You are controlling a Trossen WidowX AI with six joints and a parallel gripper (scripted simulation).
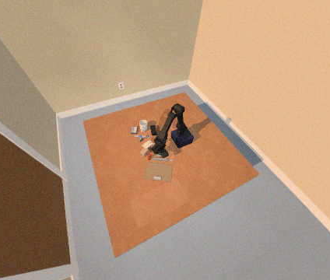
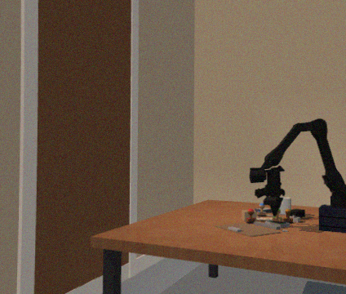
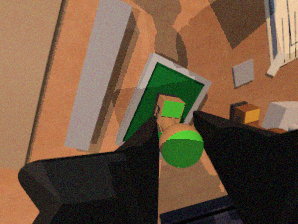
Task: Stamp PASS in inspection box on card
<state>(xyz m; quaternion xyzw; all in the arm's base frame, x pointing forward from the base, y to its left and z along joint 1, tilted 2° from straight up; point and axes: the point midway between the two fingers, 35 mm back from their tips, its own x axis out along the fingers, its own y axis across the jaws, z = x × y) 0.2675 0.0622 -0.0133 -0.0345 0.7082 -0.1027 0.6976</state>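
My gripper tip is 1 cm past the green-knobbed stamp and 1 cm above it. From my gripper tip the other things lie so: orange-knobbed stamp: 5 cm behind, 9 cm to the right, 3 cm below; green ink pad: 1 cm behind, 4 cm below; long grey bar: 3 cm ahead, 5 cm to the left, 4 cm below.
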